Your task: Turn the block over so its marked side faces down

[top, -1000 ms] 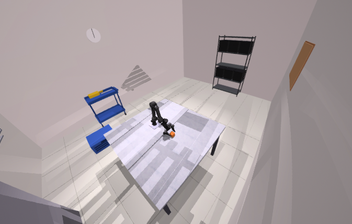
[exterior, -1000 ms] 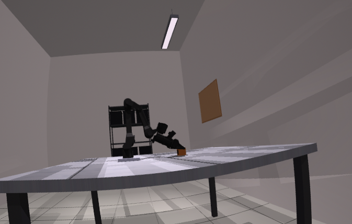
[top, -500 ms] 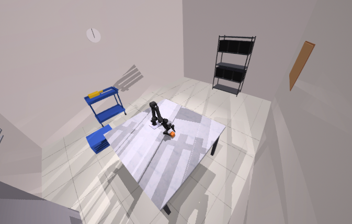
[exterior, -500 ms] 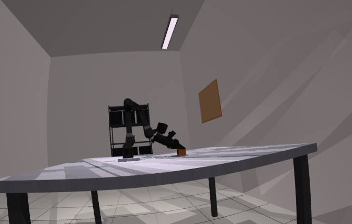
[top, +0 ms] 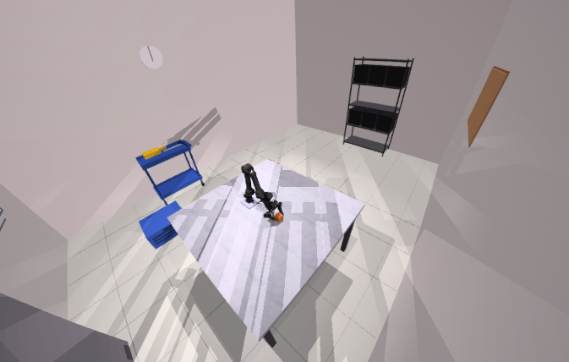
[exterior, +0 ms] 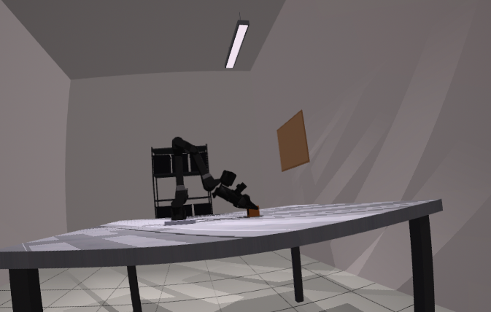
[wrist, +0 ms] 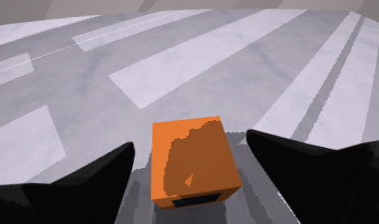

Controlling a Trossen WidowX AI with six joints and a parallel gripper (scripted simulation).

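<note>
My gripper tip is now 30 mm past the orange block and 10 mm above it.
</note>
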